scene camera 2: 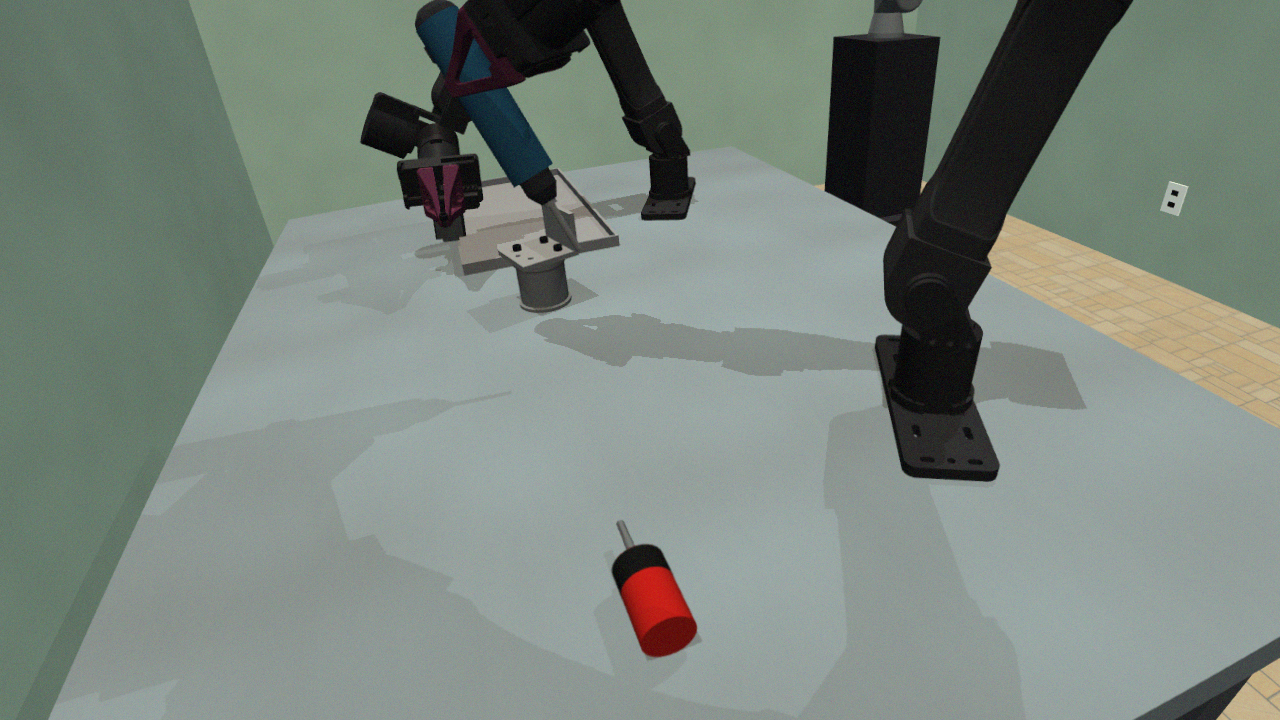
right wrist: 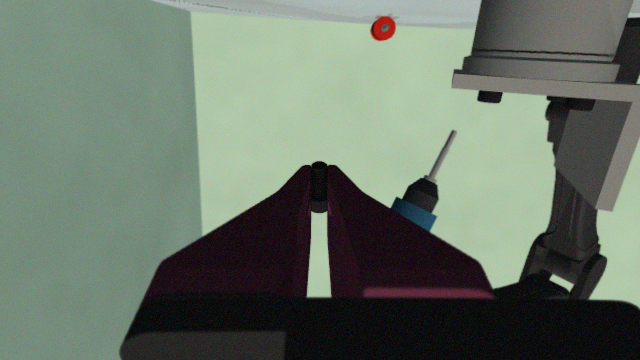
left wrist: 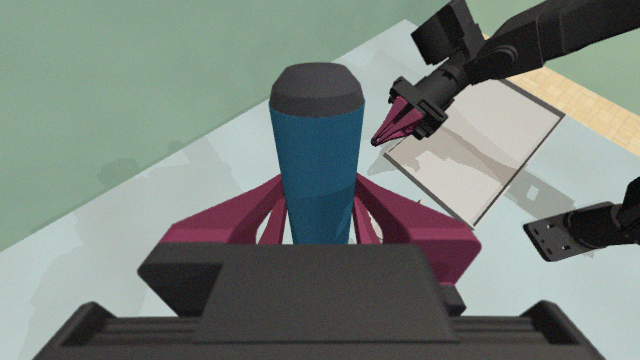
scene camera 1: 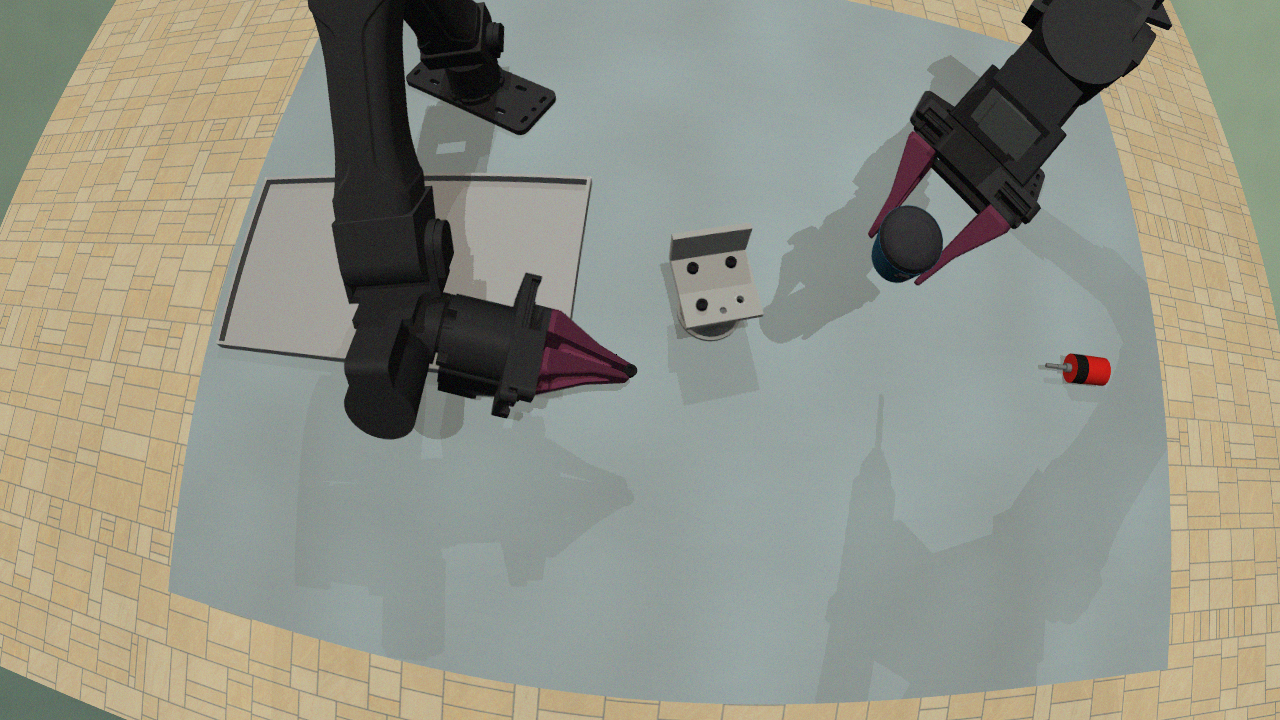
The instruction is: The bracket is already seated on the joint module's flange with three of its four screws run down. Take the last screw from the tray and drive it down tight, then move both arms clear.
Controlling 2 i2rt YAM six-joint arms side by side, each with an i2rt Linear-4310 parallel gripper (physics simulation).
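Places are measured from the left arm's base along level axes (x ahead, y left, z up), in metres.
Pixels of known places: left gripper, fingertip midpoint: (scene camera 2: 464,85) (left wrist: 319,180) (scene camera 1: 892,260); right gripper, fingertip midpoint: (scene camera 2: 444,222) (right wrist: 319,180) (left wrist: 372,143) (scene camera 1: 628,373); left arm's base at its link origin: (scene camera 2: 927,402); right arm's base at its link origin: (scene camera 2: 670,199) (left wrist: 576,230) (scene camera 1: 477,89).
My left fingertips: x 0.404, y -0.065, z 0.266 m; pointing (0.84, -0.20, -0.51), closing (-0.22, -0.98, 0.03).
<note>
For each thing: its middle in the pictures, then the offset to it from my left fingertips.
- pale bracket at the middle of its body: (right wrist: 519,121) (scene camera 1: 718,277) (scene camera 2: 535,236) (left wrist: 386,213) dx +0.002, dy -0.112, dz -0.183 m
- grey joint module at the middle of its body: (right wrist: 548,11) (scene camera 1: 712,298) (scene camera 2: 541,276) dx +0.002, dy -0.112, dz -0.234 m
- blue screwdriver at the middle of its body: (scene camera 1: 898,254) (left wrist: 320,243) (scene camera 2: 506,134) (right wrist: 395,245) dx -0.034, dy +0.006, dz -0.042 m
- black screw at the middle of its body: (right wrist: 319,185) (scene camera 1: 627,372) (scene camera 2: 444,220) dx +0.120, dy -0.126, dz -0.167 m
- shallow tray at the middle of its body: (scene camera 1: 385,263) (scene camera 2: 520,211) (left wrist: 479,134) dx +0.147, dy -0.420, dz -0.258 m
- red-and-black driver at the middle of its body: (scene camera 2: 642,574) (scene camera 1: 1075,368) (right wrist: 383,28) dx -0.194, dy +0.291, dz -0.248 m
The pale bracket (scene camera 1: 702,284) (scene camera 2: 562,223) (right wrist: 540,85) sits on the grey joint module (scene camera 2: 543,284) (right wrist: 550,30), with three black screw heads and two open holes on its flat face. My left gripper (scene camera 1: 896,258) (left wrist: 319,180) is shut on the blue screwdriver (scene camera 2: 505,125) (right wrist: 414,215), holding it raised and tilted, right of the bracket in scene camera 1. My right gripper (scene camera 1: 630,370) (scene camera 2: 444,220) (left wrist: 372,143) is shut on a black screw (right wrist: 319,182), held at the fingertips, left of the bracket in scene camera 1.
The shallow tray (scene camera 1: 286,259) (scene camera 2: 478,264) (left wrist: 505,190) lies partly under the right arm; no screw shows on its visible floor. A red-and-black driver (scene camera 1: 1087,369) (scene camera 2: 657,600) (right wrist: 383,28) lies at the right in scene camera 1. The left arm's base (scene camera 2: 948,447) stands on the table.
</note>
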